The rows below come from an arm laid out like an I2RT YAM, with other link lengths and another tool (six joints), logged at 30 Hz.
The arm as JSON. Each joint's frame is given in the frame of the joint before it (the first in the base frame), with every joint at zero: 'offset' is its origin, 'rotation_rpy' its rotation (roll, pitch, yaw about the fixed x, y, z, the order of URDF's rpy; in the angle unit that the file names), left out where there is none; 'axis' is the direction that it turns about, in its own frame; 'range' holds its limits. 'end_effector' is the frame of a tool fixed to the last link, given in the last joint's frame.
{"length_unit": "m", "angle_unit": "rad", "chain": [
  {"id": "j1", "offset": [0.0, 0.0, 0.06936], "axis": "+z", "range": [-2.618, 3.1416]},
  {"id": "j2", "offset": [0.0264, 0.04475, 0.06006], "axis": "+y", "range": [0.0, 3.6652]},
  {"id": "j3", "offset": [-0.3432, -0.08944, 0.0], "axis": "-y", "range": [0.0, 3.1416]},
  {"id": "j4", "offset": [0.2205, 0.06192, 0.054], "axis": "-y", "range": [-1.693, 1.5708]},
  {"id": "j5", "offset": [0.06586, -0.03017, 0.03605], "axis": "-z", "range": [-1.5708, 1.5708]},
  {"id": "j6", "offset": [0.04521, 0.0, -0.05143], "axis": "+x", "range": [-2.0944, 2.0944]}
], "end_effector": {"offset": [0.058, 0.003, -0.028], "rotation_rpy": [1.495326, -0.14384, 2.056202]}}
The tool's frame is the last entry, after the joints.
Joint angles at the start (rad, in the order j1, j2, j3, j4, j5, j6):
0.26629 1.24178 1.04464 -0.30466 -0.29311 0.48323
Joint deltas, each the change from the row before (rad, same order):
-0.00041 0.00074 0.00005 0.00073 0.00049 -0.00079
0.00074 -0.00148 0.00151 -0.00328 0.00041 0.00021
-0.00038 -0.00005 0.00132 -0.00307 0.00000 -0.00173
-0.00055 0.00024 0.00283 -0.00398 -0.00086 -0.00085
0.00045 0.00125 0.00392 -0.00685 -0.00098 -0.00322
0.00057 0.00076 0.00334 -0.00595 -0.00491 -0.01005
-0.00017 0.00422 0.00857 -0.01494 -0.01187 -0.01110
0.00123 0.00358 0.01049 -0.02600 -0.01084 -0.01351
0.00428 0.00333 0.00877 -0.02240 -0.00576 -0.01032
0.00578 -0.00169 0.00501 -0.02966 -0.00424 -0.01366
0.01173 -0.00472 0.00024 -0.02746 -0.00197 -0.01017
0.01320 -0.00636 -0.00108 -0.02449 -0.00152 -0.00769
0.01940 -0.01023 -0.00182 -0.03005 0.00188 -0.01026
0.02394 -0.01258 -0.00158 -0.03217 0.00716 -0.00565
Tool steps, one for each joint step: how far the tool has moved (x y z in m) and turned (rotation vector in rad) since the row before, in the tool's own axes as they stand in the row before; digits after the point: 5 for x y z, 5 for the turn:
-0.00025 0.00019 0.00013 -0.00024 -0.00062 -0.00081
0.00063 -0.00010 -0.00039 0.00042 -0.00004 0.00016
0.00004 0.00001 -0.00026 0.00143 -0.00121 -0.00046
0.00034 0.00026 -0.00020 0.00118 -0.00045 0.00040
0.00028 -0.00003 -0.00006 0.00464 -0.00133 -0.00009
0.00049 -0.00031 -0.00009 0.00951 0.00240 -0.00557
0.00077 -0.00049 0.00019 0.01695 0.00363 -0.00002
0.00087 -0.00163 -0.00055 0.02315 -0.00078 0.00284
0.00090 -0.00179 -0.00007 0.02025 -0.00170 0.00261
0.00096 -0.00389 -0.00159 0.02550 -0.00502 0.00292
0.00153 -0.00565 -0.00133 0.02723 -0.00293 0.00400
0.00197 -0.00579 -0.00126 0.02527 -0.00070 0.00349
0.00293 -0.00752 -0.00176 0.03115 -0.00115 0.00040
0.00362 -0.00816 -0.00194 0.03002 -0.00286 0.00141

